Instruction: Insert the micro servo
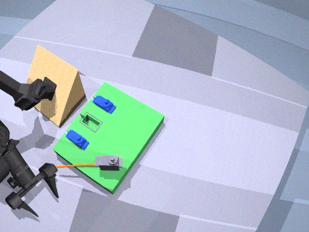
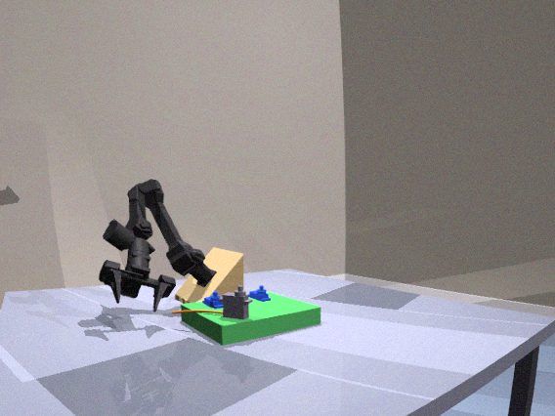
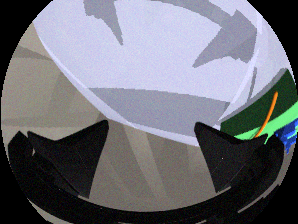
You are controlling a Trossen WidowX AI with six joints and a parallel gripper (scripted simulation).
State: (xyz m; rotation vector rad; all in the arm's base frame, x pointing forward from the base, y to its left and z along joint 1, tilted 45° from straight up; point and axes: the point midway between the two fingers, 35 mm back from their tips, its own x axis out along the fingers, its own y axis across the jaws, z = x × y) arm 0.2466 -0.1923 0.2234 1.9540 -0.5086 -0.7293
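Right now the green deck is 310 mm to the left of my gripper tip, 60 mm below it and 30 mm ahead of it.
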